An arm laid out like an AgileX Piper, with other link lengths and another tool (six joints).
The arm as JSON. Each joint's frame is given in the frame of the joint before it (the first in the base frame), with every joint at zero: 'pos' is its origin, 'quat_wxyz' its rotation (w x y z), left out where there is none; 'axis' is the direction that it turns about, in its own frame. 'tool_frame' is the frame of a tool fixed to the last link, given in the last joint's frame.
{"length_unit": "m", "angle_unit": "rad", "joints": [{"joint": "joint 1", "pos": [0.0, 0.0, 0.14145], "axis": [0.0, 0.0, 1.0]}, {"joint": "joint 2", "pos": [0.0, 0.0, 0.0], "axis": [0.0, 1.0, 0.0]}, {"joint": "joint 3", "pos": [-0.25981, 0.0, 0.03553], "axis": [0.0, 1.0, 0.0]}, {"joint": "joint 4", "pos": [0.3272, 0.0, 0.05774], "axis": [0.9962, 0.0, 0.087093]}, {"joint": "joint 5", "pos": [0.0, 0.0, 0.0], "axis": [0.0, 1.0, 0.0]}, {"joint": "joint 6", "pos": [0.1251, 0.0, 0.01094], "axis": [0.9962, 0.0, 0.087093]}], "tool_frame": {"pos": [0.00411, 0.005, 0.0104], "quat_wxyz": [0.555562, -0.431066, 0.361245, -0.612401]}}
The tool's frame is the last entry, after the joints.
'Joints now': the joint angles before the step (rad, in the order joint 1, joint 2, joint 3, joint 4, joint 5, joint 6). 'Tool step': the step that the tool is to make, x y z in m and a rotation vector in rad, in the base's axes. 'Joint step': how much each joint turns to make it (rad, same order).
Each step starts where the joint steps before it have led.
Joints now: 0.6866, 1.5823, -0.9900, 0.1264, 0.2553, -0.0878
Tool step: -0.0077, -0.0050, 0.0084, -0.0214, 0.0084, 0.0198
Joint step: -0.0001, -0.0429, 0.0130, 0.0011, 0.0510, -0.0212
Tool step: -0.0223, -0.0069, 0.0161, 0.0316, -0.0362, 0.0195
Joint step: 0.0216, -0.1111, 0.0795, 0.0040, -0.0165, -0.0023
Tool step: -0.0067, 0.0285, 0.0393, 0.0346, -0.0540, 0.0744
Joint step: 0.0589, -0.0005, -0.1027, -0.0003, 0.0410, -0.0163
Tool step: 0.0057, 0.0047, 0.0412, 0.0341, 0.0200, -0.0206
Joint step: -0.0034, -0.0048, -0.1173, -0.0080, 0.1112, 0.0536
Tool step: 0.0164, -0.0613, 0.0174, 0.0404, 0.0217, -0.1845
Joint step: -0.1297, -0.1199, 0.0649, -0.0452, 0.0409, 0.1113
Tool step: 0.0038, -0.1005, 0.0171, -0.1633, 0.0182, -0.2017
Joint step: -0.2074, -0.1637, 0.0517, -0.1468, 0.2098, 0.0177
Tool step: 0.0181, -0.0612, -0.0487, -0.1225, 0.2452, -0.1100
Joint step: -0.1891, 0.0899, -0.0001, 0.0403, 0.1783, -0.1173
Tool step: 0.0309, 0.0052, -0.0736, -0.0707, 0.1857, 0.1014
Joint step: -0.0184, 0.2464, -0.0459, 0.0382, -0.0043, -0.1436
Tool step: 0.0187, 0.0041, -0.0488, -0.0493, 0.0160, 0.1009
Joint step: 0.0000, 0.1436, -0.0076, -0.0098, -0.1093, -0.1038
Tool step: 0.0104, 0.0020, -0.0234, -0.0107, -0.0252, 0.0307
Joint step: 0.0000, 0.0681, -0.0002, -0.0074, -0.0903, -0.0285
